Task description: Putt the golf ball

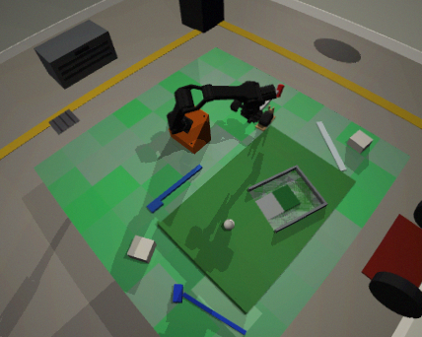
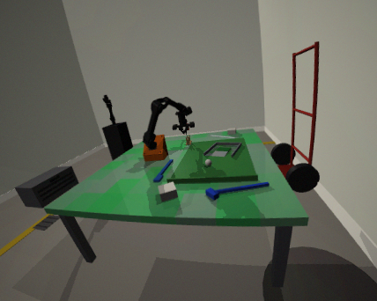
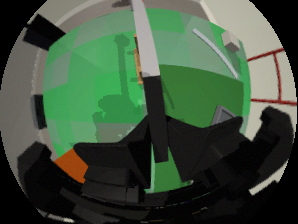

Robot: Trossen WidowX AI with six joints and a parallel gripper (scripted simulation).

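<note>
My gripper tip is 11 cm to the right of the red putter, 3 cm below it and 1 cm past it. From my gripper tip the other things lie so: small wooden stand (13 cm to the left, 9 cm below, 1 cm behind); then dark green putting mat (25 cm to the right, 24 cm ahead, 12 cm below); then white golf ball (42 cm to the right, 21 cm ahead, 10 cm below).
</note>
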